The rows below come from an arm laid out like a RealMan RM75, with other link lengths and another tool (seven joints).
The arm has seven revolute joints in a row. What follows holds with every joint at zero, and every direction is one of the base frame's.
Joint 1 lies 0.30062 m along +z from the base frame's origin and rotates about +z.
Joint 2 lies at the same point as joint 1 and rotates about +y.
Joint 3 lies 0.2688 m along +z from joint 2 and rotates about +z.
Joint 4 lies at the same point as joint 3 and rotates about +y.
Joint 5 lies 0.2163 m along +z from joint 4 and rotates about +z.
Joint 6 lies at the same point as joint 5 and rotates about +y.
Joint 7 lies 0.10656 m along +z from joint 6 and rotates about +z.
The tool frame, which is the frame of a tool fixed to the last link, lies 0.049 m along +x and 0.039 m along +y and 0.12 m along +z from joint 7; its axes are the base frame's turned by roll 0, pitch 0.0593 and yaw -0.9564 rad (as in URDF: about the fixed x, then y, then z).
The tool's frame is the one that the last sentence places.
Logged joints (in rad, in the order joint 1, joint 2, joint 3, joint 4, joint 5, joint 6, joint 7), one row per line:
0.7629 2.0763 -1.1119 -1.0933 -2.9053 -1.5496 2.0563
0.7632 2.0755 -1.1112 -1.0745 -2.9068 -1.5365 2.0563
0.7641 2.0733 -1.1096 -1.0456 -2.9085 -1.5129 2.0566
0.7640 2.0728 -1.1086 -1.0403 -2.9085 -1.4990 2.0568
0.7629 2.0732 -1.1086 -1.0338 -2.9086 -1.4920 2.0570
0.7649 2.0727 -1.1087 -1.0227 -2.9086 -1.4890 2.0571
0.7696 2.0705 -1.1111 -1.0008 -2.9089 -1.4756 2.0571
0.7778 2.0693 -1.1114 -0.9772 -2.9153 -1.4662 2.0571
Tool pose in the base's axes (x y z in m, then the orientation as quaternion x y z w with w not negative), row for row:
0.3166 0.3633 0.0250 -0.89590 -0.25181 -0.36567 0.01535
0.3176 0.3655 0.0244 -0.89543 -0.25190 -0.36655 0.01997
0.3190 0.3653 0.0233 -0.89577 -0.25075 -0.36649 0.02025
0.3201 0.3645 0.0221 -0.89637 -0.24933 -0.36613 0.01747
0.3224 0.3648 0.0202 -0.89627 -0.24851 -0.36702 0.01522
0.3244 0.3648 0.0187 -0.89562 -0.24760 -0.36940 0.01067
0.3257 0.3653 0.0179 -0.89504 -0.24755 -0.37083 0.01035
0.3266 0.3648 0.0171 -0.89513 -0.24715 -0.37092 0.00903
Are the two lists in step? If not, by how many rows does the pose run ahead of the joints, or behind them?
The pose runs 2 rows ahead of the joints: the pose in row i belongs to the joints in row i + 2.
